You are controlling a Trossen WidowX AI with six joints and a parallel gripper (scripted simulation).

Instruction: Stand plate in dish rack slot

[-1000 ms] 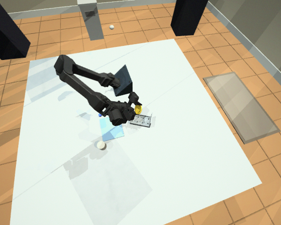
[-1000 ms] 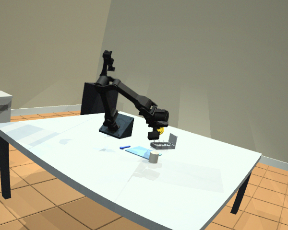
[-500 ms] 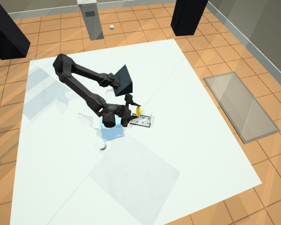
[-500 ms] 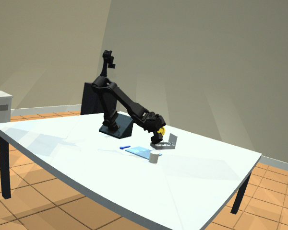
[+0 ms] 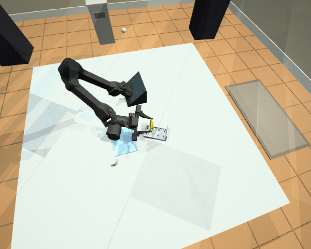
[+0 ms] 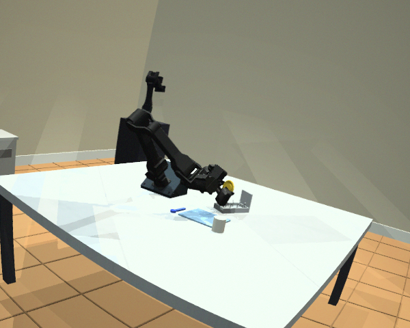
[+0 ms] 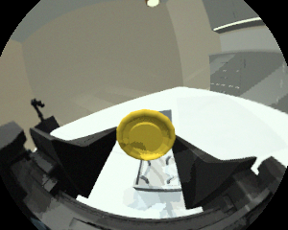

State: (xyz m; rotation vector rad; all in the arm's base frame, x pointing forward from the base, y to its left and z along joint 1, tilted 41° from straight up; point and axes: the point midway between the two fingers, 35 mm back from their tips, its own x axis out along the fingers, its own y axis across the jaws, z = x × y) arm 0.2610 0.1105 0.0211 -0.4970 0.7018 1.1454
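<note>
The dish rack lies 1 cm ahead of my gripper tip, 2 cm to the left of it and 7 cm below it. From my gripper tip the other things lie so: blue utensil (7 cm behind, 22 cm to the right, 9 cm below); yellow plate (1 cm to the right); light blue mat (3 cm ahead, 17 cm to the right, 9 cm below).
</note>
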